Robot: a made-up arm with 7 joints. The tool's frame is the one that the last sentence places.
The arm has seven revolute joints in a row. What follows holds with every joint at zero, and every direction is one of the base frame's. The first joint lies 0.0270 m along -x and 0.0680 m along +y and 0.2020 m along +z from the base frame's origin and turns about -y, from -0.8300 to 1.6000 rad. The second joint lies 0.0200 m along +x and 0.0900 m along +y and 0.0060 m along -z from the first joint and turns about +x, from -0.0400 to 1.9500 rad. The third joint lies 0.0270 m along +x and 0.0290 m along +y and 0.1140 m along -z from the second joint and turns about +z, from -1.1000 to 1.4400 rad. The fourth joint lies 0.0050 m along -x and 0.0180 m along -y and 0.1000 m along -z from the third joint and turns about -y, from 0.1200 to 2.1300 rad. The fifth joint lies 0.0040 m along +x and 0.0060 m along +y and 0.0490 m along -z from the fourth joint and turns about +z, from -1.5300 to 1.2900 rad. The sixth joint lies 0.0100 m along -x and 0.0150 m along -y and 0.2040 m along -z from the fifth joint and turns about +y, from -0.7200 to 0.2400 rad. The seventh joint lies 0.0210 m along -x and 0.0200 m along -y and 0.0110 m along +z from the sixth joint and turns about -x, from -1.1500 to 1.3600 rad. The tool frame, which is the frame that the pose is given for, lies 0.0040 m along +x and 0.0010 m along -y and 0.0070 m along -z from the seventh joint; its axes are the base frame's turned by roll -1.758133, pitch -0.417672 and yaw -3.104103 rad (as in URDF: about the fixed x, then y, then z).
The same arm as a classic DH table. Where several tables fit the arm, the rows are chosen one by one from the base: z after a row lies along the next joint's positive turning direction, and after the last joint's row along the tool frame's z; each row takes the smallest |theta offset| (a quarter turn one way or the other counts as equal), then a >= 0, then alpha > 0; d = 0 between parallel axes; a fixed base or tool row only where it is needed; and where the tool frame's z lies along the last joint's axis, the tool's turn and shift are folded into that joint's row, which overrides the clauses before.
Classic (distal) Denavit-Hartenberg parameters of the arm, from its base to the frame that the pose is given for. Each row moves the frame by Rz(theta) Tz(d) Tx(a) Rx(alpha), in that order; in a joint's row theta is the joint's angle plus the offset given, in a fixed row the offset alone. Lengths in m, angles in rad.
base (fixed): d 0.2020, theta0 0.0000, a -0.0270, alpha 1.5708
joint 1: d -0.1580, theta0 -1.5708, a 0.0060, alpha -1.5708
joint 2: d 0.0470, theta0 1.5708, a 0.0290, alpha -1.5708
joint 3: d -0.2140, theta0 1.5708, a 0.0050, alpha -1.5708
joint 4: d 0.0120, theta0 0.0000, a -0.0040, alpha 1.5708
joint 5: d -0.2530, theta0 0.0000, a 0.0100, alpha 1.5708
joint 6: d -0.0350, theta0 1.5708, a 0.0110, alpha 1.5708
joint 7: d 0.0169, theta0 -0.1712, a -0.0067, alpha 1.5321
tool (fixed): d 0.0022, theta0 1.1532, a 0.0000, alpha 0.0000
Joint limits (rad, base to tool): -0.8300..1.6000 -0.0400..1.9500 -1.1000..1.4400 0.1200..2.1300 -1.5300..1.2900 -0.7200..0.2400 -1.1500..1.3600

